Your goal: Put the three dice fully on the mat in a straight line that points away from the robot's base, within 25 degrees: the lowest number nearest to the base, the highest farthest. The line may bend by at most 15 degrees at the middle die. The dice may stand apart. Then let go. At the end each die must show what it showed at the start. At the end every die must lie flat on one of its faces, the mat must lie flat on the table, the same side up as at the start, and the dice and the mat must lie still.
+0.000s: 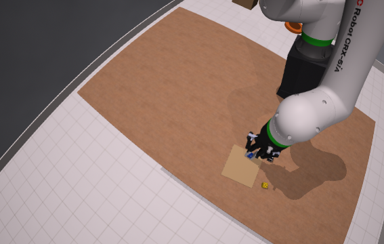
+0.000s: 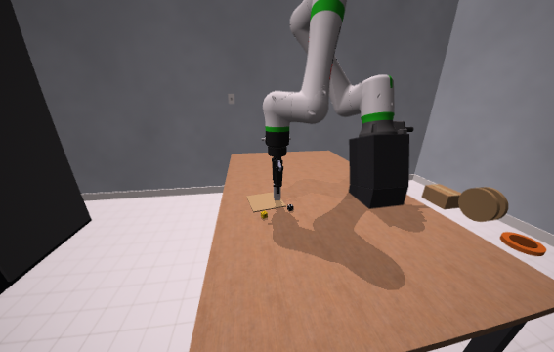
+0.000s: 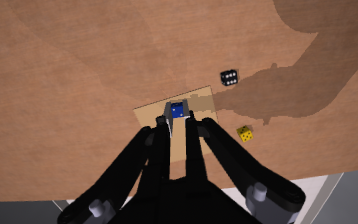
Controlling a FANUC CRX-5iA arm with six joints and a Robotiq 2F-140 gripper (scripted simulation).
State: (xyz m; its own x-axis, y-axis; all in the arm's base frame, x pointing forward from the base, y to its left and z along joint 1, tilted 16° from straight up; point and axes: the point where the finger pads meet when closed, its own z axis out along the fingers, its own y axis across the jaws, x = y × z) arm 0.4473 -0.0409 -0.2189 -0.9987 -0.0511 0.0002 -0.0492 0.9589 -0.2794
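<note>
The blue die lies 20 mm below my hand. From my hand the other things lie so: yellow die: 70 mm ahead, 120 mm to the left, 30 mm below; then tan mat: 50 mm ahead, 40 mm below; then black die: 40 mm behind, 90 mm to the left, 30 mm below.
</note>
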